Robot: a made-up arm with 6 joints.
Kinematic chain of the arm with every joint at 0, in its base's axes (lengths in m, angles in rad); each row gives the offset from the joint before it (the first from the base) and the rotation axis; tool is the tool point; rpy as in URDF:
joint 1: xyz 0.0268 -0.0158 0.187 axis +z
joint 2: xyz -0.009 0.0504 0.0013 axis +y
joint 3: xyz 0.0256 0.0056 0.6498 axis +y
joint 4: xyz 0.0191 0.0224 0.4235 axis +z
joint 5: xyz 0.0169 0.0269 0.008 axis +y
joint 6: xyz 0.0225 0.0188 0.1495 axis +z
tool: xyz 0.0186 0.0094 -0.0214 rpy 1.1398 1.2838 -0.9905
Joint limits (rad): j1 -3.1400..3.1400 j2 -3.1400..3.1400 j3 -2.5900..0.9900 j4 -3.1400..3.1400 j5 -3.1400..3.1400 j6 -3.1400..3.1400
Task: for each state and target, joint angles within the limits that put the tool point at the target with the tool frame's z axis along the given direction. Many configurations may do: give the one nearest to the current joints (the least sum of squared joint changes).
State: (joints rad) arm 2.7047 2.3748 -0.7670 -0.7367 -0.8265 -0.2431
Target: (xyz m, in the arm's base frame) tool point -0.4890 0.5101 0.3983 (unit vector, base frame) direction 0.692 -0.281 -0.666
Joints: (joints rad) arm 2.1385 1.9369 -1.5078 -0.2770 -1.5365 -0.4782
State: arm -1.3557 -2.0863 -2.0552 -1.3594 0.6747 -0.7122
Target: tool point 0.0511 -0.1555 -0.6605 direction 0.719 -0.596 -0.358
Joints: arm -1.0600 -2.7922 -1.5878 -1.1741 1.1523 -1.1775
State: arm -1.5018 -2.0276 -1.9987 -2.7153 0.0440 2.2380
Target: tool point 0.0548 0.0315 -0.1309 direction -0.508 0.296 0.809
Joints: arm -1.9414 -2.0273 -2.5481 -2.7780 0.3332 2.4131
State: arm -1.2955 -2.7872 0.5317 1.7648 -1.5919 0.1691
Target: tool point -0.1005 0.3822 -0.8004 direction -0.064 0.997 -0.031
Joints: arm -1.3838 -2.7486 -0.0662 1.9425 -1.8518 0.9855
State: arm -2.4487 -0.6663 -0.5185 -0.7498 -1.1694 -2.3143
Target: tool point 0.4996 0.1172 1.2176 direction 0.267 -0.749 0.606
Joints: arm -2.5600 -0.2760 -0.2838 -0.4493 -1.0562 -2.9902
